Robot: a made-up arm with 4 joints.
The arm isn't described. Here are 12 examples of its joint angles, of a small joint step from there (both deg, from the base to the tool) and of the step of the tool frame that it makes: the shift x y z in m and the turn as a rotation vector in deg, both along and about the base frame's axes.
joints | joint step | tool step
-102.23 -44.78 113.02 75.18 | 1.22 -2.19 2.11 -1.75 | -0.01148 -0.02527 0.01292 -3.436 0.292 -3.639
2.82 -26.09 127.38 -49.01 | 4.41 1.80 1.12 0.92 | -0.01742 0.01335 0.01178 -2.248 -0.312 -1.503
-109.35 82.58 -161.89 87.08 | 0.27 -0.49 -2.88 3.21 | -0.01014 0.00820 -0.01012 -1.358 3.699 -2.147
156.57 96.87 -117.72 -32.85 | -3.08 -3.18 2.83 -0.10 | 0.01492 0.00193 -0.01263 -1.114 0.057 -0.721
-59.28 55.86 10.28 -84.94 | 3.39 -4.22 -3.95 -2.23 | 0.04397 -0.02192 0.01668 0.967 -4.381 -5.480
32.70 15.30 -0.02 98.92 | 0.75 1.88 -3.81 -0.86 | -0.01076 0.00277 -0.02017 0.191 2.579 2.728
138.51 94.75 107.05 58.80 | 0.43 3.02 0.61 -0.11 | -0.01182 -0.02156 -0.01405 2.305 -0.791 -1.427
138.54 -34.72 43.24 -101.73 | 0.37 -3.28 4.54 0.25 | -0.04256 0.00925 -0.02914 -1.685 -0.602 5.130
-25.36 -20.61 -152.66 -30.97 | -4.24 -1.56 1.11 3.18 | -0.00138 0.00563 -0.00635 6.153 0.202 -1.011
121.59 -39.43 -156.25 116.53 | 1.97 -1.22 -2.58 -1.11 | -0.00466 0.00228 0.00115 -3.486 -1.885 -2.297
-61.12 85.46 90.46 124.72 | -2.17 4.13 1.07 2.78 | -0.05704 0.00129 0.02352 1.671 5.871 5.719
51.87 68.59 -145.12 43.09 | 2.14 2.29 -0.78 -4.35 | -0.00332 -0.00736 -0.00141 -2.365 4.488 -1.260
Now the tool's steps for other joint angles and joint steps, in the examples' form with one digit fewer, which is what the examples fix.
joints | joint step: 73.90 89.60 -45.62 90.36 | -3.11 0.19 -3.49 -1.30
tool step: -0.0262 0.0222 0.0029 5.64 2.65 2.07
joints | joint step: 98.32 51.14 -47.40 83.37 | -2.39 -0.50 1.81 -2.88
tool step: 0.0030 0.0037 -0.0026 4.27 -0.31 -0.44
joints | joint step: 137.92 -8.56 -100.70 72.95 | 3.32 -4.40 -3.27 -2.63
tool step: -0.0098 -0.0310 0.0096 -5.24 -0.95 -2.94
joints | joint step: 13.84 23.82 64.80 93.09 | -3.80 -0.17 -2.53 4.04
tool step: 0.0019 0.0215 -0.0133 1.93 6.26 3.27
